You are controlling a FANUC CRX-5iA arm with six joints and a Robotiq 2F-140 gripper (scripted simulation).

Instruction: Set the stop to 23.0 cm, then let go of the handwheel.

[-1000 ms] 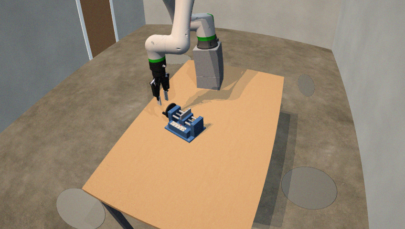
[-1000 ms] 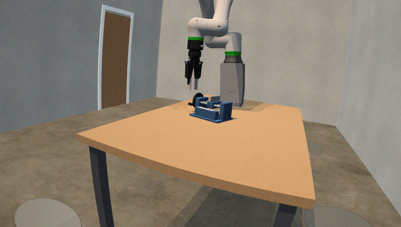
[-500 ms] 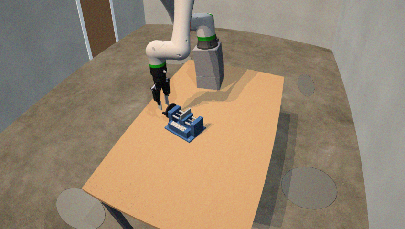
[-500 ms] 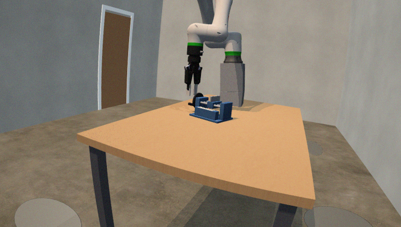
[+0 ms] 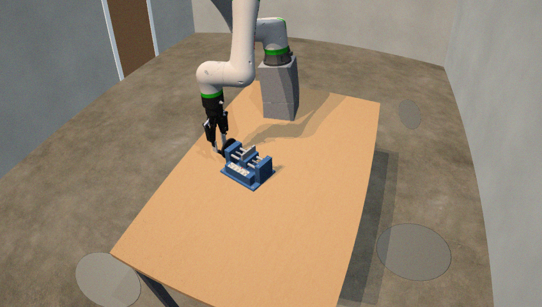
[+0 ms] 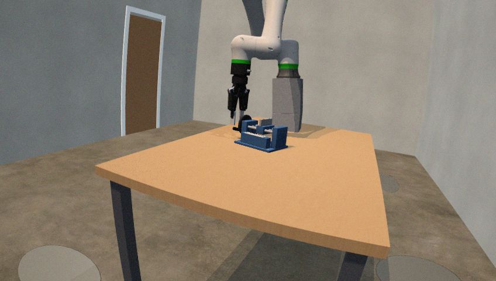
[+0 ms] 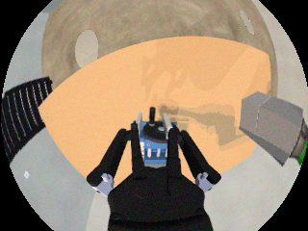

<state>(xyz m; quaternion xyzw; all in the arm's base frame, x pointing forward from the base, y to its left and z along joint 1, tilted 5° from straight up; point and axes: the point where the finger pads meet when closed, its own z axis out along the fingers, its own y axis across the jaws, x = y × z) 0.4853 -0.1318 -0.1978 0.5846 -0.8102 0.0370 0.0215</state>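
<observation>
Right now my hand is 50 mm above the black handwheel and 20 mm to the right of it. From my hand the other things lie so: grey stop plate (150 mm to the left, 40 mm ahead, 10 mm below).
</observation>
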